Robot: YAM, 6 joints.
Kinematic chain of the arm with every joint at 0, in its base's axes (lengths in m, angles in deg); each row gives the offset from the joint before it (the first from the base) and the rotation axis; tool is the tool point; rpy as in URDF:
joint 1: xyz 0 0 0.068 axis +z
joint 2: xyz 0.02 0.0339 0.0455 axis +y
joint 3: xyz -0.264 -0.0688 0 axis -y
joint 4: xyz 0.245 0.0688 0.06 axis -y
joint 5: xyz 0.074 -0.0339 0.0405 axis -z
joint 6: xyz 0.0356 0 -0.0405 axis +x
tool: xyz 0 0 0 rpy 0 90 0
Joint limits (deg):
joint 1: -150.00..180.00
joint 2: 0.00..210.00
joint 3: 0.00..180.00
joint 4: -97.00..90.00
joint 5: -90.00..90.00
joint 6: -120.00..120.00
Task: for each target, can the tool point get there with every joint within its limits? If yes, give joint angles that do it. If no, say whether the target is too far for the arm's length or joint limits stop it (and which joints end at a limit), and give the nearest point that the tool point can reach.
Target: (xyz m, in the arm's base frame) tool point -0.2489 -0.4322 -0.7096
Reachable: no: too far | nearest point -0.1855 -0.3222 -0.3587 | short by 0.373 m
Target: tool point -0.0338 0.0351 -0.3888
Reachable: no: joint limits stop it (at a limit: joint 2) | nearest point -0.0532 0.0553 -0.3369 | short by 0.059 m
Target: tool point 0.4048 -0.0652 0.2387
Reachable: yes | joints -8.08 108.64 87.75 -38.56 12.49 -28.44
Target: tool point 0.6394 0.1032 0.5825
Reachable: no: too far | nearest point 0.5147 0.0831 0.4881 | short by 0.158 m
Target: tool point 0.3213 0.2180 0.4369
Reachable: yes | joints 31.04 94.00 88.12 20.24 -36.42 37.40
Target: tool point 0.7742 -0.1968 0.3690
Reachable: no: too far | nearest point 0.5957 -0.1514 0.3086 | short by 0.194 m
